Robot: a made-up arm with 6 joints. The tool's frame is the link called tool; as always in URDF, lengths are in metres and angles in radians. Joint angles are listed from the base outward. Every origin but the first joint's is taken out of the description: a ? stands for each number. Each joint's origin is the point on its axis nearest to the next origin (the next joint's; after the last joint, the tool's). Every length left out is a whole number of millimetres.
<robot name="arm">
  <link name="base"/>
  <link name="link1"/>
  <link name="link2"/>
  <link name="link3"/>
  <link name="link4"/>
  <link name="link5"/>
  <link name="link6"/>
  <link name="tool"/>
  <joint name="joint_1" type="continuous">
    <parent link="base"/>
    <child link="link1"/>
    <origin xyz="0 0 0.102" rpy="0 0 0"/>
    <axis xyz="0 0 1"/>
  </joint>
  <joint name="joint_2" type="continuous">
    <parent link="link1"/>
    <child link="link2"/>
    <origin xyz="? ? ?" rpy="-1.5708 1.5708 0"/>
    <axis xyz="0 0 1"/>
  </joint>
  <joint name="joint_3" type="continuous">
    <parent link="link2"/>
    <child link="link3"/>
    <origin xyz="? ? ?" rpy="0 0 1.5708"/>
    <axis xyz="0 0 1"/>
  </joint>
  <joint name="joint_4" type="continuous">
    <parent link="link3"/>
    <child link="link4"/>
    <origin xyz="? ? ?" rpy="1.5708 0 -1.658"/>
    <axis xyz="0 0 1"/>
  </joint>
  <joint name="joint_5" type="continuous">
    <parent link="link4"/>
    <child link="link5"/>
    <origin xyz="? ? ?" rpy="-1.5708 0 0"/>
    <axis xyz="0 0 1"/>
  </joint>
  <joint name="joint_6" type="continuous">
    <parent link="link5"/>
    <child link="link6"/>
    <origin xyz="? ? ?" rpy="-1.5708 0 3.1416"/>
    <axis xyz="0 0 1"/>
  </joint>
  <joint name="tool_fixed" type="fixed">
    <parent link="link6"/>
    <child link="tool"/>
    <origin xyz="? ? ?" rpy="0 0 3.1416"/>
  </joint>
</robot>
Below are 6 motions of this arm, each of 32 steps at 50 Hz.
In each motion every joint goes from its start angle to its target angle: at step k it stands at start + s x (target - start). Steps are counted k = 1, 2, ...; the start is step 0. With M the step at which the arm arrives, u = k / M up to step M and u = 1 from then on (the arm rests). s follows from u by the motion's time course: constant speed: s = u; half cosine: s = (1 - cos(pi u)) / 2; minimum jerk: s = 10 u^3 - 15 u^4 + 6 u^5.
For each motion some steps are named. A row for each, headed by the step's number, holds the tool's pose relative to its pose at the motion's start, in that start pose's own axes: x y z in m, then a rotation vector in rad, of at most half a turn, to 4 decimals.
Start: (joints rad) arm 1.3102 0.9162 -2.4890 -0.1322 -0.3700 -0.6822
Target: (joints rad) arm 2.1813 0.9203 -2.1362 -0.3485 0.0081 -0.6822
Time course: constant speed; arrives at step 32
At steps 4, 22, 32:
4: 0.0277 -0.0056 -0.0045 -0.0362 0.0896 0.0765
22: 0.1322 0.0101 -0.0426 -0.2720 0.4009 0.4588
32: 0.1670 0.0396 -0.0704 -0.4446 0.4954 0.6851

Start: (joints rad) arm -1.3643 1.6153 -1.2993 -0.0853 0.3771 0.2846
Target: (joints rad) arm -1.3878 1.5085 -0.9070 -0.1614 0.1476 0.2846
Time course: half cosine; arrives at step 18
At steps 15, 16, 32:
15: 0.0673 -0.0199 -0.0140 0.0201 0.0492 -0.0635
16: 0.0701 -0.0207 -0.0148 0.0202 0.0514 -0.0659
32: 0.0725 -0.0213 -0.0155 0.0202 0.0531 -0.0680

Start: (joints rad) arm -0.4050 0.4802 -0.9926 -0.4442 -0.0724 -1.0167
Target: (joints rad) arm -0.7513 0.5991 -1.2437 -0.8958 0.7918 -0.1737
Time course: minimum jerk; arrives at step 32
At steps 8, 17, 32:
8: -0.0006 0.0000 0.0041 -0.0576 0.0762 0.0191
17: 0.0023 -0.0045 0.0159 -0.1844 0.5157 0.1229
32: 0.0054 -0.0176 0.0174 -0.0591 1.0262 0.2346

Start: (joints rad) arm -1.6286 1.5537 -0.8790 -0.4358 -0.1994 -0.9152
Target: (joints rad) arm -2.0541 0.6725 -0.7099 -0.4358 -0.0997 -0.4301
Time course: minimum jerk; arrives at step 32
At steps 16, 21, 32:
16: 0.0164 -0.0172 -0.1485 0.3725 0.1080 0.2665
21: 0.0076 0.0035 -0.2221 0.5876 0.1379 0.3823
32: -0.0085 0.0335 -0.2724 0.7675 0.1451 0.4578

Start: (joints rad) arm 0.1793 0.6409 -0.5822 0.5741 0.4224 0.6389
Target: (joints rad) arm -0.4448 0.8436 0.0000 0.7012 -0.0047 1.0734
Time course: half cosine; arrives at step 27
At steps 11, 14, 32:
11: 0.0015 -0.0413 0.0281 0.1946 -0.2292 0.3347
14: 0.0038 -0.0630 0.0351 0.2761 -0.3558 0.4982
32: 0.0231 -0.1177 0.0368 0.4604 -0.7453 0.9370

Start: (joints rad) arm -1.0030 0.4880 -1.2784 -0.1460 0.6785 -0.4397
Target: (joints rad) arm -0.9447 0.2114 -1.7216 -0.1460 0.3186 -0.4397
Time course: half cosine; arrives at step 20
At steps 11, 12, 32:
11: -0.0251 -0.0358 -0.1169 0.2843 -0.5537 0.0501
12: -0.0250 -0.0395 -0.1345 0.3229 -0.6261 0.0574
32: -0.0132 -0.0518 -0.2179 0.5020 -0.9511 0.0928

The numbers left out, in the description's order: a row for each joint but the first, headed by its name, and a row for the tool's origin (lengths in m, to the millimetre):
joint_2: 0 0 0
joint_3: -0.048 0.351 0
joint_4: -0.199 0.035 0
joint_5: 0 0 0
joint_6: 0 -0.059 0
tool: 0 0 0

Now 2 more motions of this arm.
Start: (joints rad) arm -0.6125 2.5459 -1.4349 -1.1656 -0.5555 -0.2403
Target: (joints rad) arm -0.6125 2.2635 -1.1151 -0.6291 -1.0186 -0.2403
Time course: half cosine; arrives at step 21
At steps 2, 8, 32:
2: -0.0016 -0.0008 -0.0019 0.0079 -0.0083 0.0105
8: -0.0222 -0.0106 -0.0278 0.1227 -0.1151 0.1440
32: -0.0621 -0.0283 -0.0958 0.4534 -0.3298 0.4028

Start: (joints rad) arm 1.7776 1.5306 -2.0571 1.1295 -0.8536 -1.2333
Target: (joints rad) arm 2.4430 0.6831 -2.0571 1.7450 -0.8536 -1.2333
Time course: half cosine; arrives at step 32
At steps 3, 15, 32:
3: -0.0091 -0.0016 -0.0027 -0.0020 0.0030 0.0304
15: -0.1616 -0.0893 -0.0447 -0.0532 0.1126 0.6451
32: -0.2276 -0.3053 -0.0499 -0.1386 0.3536 1.4383

